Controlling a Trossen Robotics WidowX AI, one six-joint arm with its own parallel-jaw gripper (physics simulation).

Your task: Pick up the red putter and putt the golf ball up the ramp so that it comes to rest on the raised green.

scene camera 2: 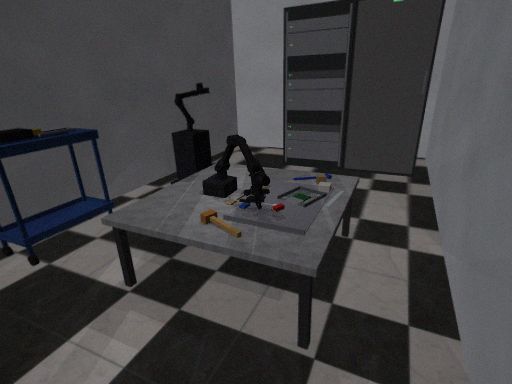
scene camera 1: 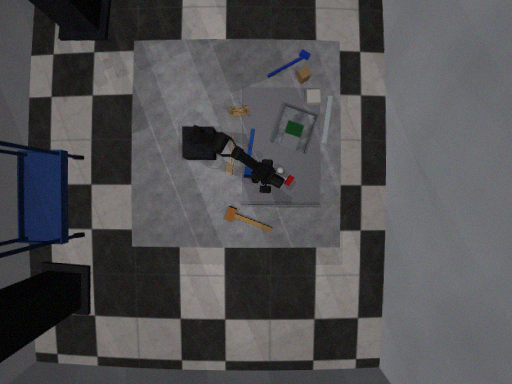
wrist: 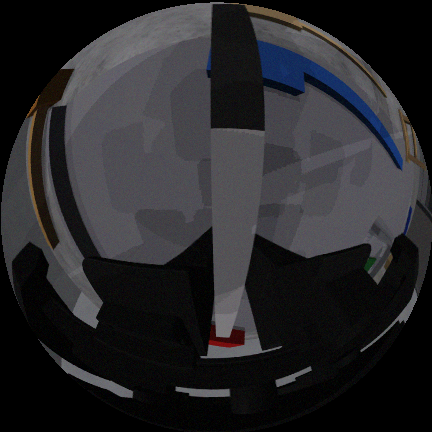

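Seen in the pictures: gripper, fingertip midpoint: (scene camera 2: 260, 208) (wrist: 225, 232); arm's base at its link origin: (scene camera 2: 222, 178) (scene camera 1: 198, 137).
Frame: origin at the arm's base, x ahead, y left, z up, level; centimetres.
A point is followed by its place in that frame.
My gripper (scene camera 1: 275, 180) @(x 40.4, y -20.3, z -7.9 cm) (scene camera 2: 259, 204) @(x 40.4, y -20.3, z -7.9 cm) (wrist: 225, 232) @(x 40.4, y -20.3, z -7.9 cm) is shut on the red putter (scene camera 1: 289, 180) @(x 53.0, y -21.4, z -3.2 cm) (scene camera 2: 278, 207) @(x 53.6, y -22.7, z -3.5 cm) (wrist: 235, 338) @(x 52.6, y -19.0, z -3.7 cm), low over the grey board (scene camera 1: 257, 97) @(x 32.0, y 29.0, z -9.6 cm) (scene camera 2: 305, 229) @(x 72.4, y -30.2, z -9.6 cm). The pale shaft runs between the fingers in the wrist view, with its black end at the top and the red head beyond the fingers at the bottom. The white golf ball (scene camera 1: 280, 170) @(x 47.7, y -15.6, z -5.5 cm) is close beside the red head, on the side towards the green; the wrist view does not show it. The raised green (scene camera 1: 294, 129) @(x 55.5, y 10.3, z -9.0 cm) (scene camera 2: 302, 197) @(x 56.5, y 9.4, z -9.0 cm) (wrist: 370, 263) @(x 52.3, y 12.8, z -9.0 cm) lies inside a three-sided grey wall (scene camera 1: 301, 109) @(x 59.0, y 22.3, z -7.7 cm).
A blue putter (scene camera 1: 251, 140) @(x 29.7, y 1.9, z -8.1 cm) (wrist: 282, 67) @(x 29.0, y -16.6, z -8.2 cm) and a tan mallet (scene camera 1: 229, 167) @(x 17.1, y -15.0, z -8.9 cm) lie near the arm. A wooden stand (scene camera 1: 239, 111) @(x 21.4, y 19.5, z -8.9 cm), orange mallet (scene camera 1: 230, 214) @(x 19.6, y -43.0, z -4.7 cm) (scene camera 2: 208, 216) @(x 21.3, y -45.6, z -5.5 cm), blue mallet (scene camera 1: 287, 65) @(x 49.4, y 49.5, z -8.3 cm), brown block (scene camera 1: 303, 75) @(x 58.5, y 41.1, z -3.8 cm), white block (scene camera 1: 313, 96) @(x 65.3, y 29.5, z -5.1 cm) and pale strip (scene camera 1: 327, 120) @(x 75.9, y 17.3, z -9.6 cm) lie around.
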